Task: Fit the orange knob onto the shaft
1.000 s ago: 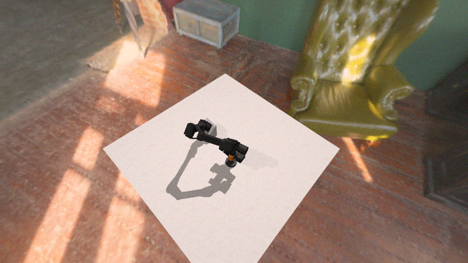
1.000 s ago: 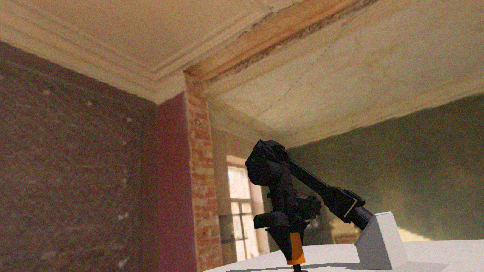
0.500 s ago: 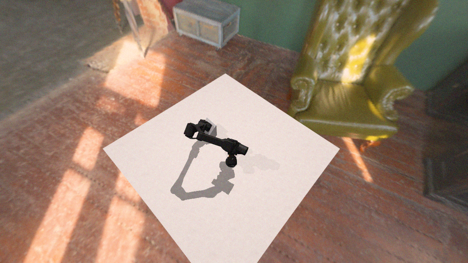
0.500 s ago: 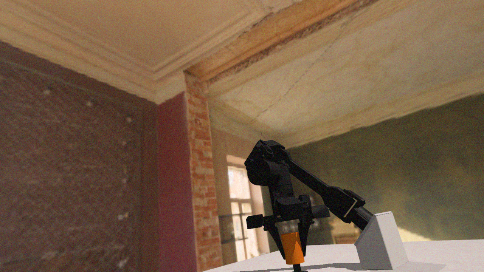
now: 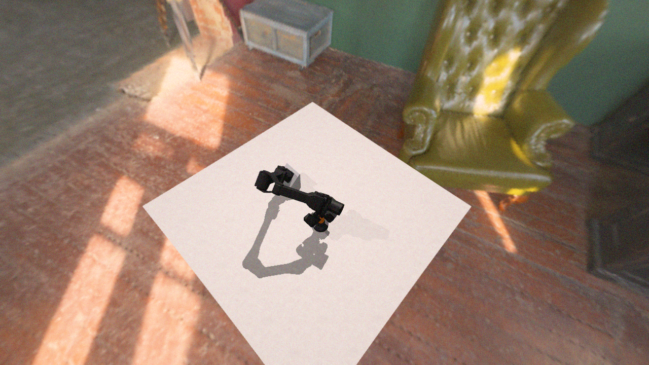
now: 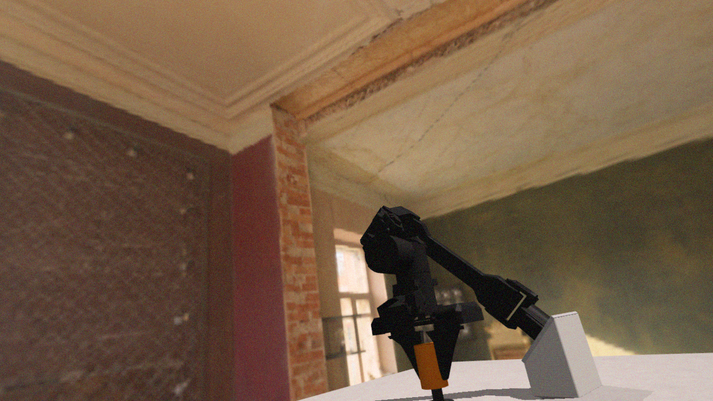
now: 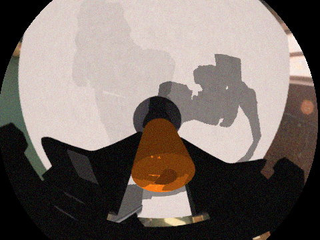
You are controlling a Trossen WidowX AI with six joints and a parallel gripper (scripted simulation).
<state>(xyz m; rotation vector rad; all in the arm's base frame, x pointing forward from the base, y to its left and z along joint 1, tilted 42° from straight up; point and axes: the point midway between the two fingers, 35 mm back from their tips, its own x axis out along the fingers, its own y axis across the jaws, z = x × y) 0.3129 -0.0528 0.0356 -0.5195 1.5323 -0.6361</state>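
Right now my gripper tip is 2 cm below the orange knob. Round my gripper tip: D-shaped shaft (4 cm below).
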